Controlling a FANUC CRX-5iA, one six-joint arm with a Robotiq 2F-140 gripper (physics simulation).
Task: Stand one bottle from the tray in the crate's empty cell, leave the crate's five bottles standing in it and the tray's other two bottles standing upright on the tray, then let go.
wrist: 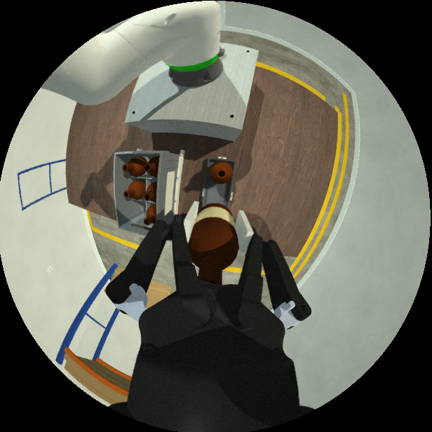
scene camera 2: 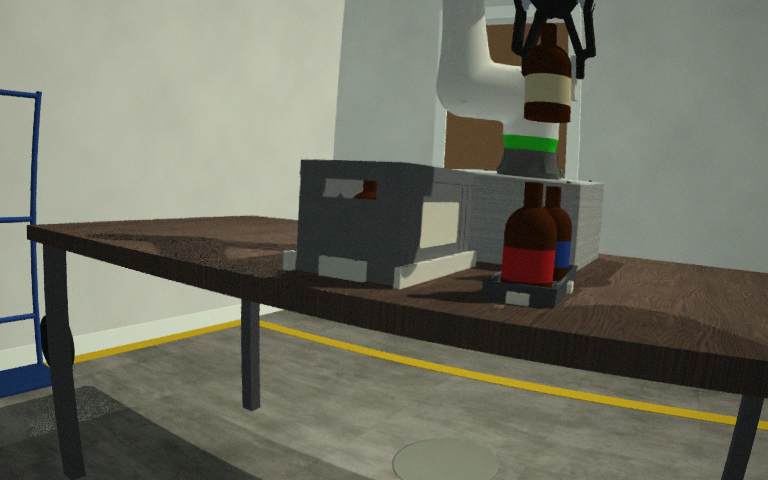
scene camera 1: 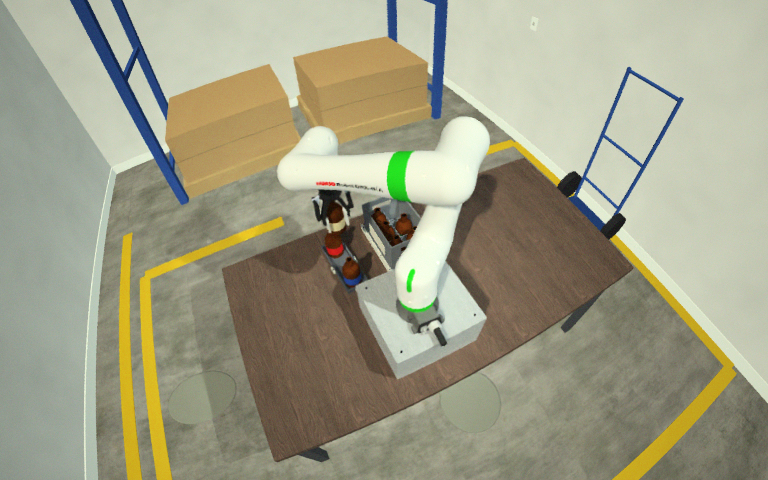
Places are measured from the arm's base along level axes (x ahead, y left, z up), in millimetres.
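Pixels of known places: gripper, fingertip midpoint: [scene camera 1: 338, 226]; arm's base, origin of the base link: [scene camera 2: 528, 176] [scene camera 1: 417, 305].
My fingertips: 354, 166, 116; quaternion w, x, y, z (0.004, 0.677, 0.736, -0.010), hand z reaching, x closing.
For each thing: its top centre in the pictures, then the offset to it from my fingertips, as dx, dy, dz. Level surfaces: height alone.
- brown bottle with a cream label, middle of its top: [scene camera 2: 548, 25] [scene camera 1: 330, 199] +30, +3, +116
- tray, middle of its top: [scene camera 2: 537, 271] [scene camera 1: 343, 262] +33, +4, -274
- upright red-label bottle, middle of its top: [scene camera 2: 534, 182] [scene camera 1: 330, 229] +121, +18, -140
- upright blue-label bottle, middle of its top: [scene camera 2: 553, 186] [scene camera 1: 349, 259] -58, -8, -140
- grey crate, middle of its top: [scene camera 2: 394, 165] [scene camera 1: 395, 217] +65, -253, -125
- brown table, its level: dz -300
- pale rail, middle of its top: [scene camera 2: 442, 257] [scene camera 1: 376, 247] +55, -154, -270
My gripper [scene camera 1: 338, 222] [scene camera 2: 548, 79] [wrist: 217, 213] is shut on a brown bottle with a cream label [scene camera 1: 336, 212] [scene camera 2: 547, 87] [wrist: 214, 242], upright, high above the tray's outer end. The tray [scene camera 1: 342, 261] [scene camera 2: 492, 292] [wrist: 216, 194] bears an upright red-label bottle [scene camera 1: 334, 246] [scene camera 2: 528, 264], hidden in the wrist view, and an upright blue-label bottle [scene camera 1: 351, 273] [scene camera 2: 561, 253] [wrist: 221, 172]. The grey crate [scene camera 1: 403, 253] [scene camera 2: 351, 226] [wrist: 162, 200] beside it holds several standing bottles [scene camera 1: 403, 225] [wrist: 136, 190]. Its empty cell [wrist: 131, 214] is the outer corner away from the tray.
The arm's grey pedestal [scene camera 1: 385, 333] [scene camera 2: 586, 226] [wrist: 195, 110] stands behind crate and tray on the brown table [scene camera 1: 294, 350] [scene camera 2: 668, 294] [wrist: 285, 165]. A pale rail [scene camera 2: 436, 268] [wrist: 179, 180] runs along the crate's tray side. Stacked boxes [scene camera 1: 232, 124] and a blue hand truck [scene camera 1: 621, 151] stand beyond the table.
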